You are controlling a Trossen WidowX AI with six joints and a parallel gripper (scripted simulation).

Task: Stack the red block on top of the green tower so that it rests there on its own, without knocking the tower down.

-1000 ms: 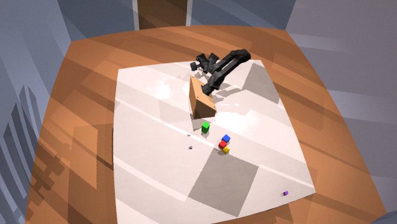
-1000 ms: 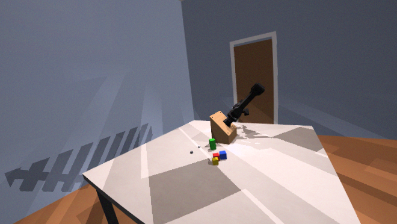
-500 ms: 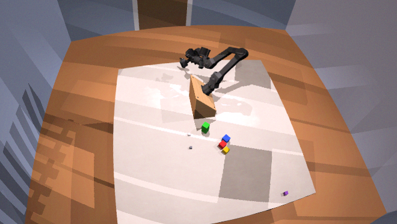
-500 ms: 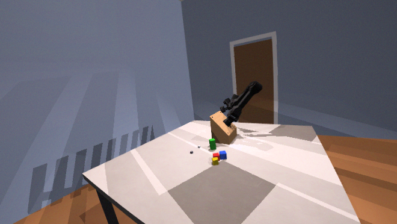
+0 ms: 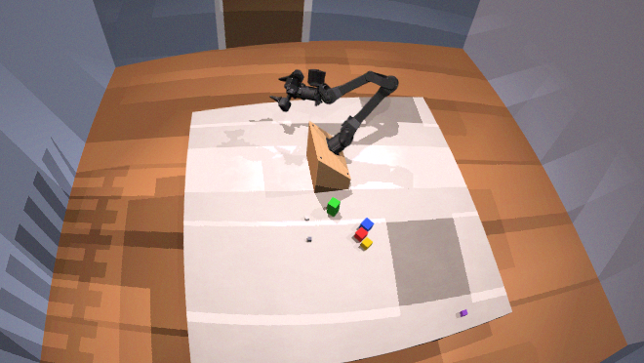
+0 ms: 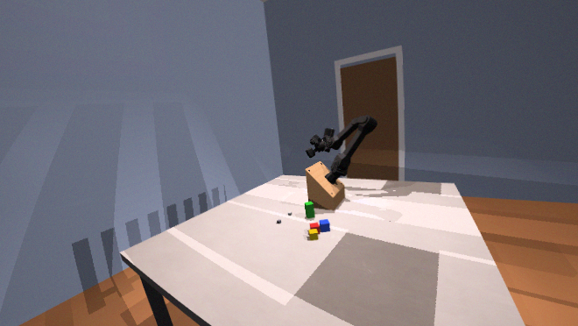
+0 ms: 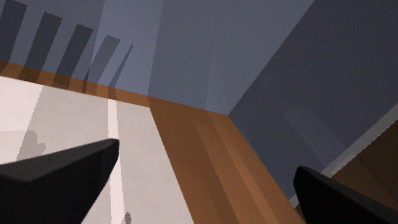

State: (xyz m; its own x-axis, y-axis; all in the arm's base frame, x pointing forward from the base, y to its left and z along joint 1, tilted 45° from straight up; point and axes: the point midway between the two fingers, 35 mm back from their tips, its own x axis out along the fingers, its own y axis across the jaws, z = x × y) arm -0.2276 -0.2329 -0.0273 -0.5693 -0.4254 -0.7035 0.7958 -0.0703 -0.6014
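The red block is 60 cm ahead of my gripper tip, 26 cm to the left of it and 25 cm below it. The rest, counted from my gripper tip: small purple cube 103 cm ahead, 60 cm to the left, 26 cm below; then blue block 57 cm ahead, 29 cm to the left, 25 cm below; then yellow block 64 cm ahead, 27 cm to the left, 26 cm below.
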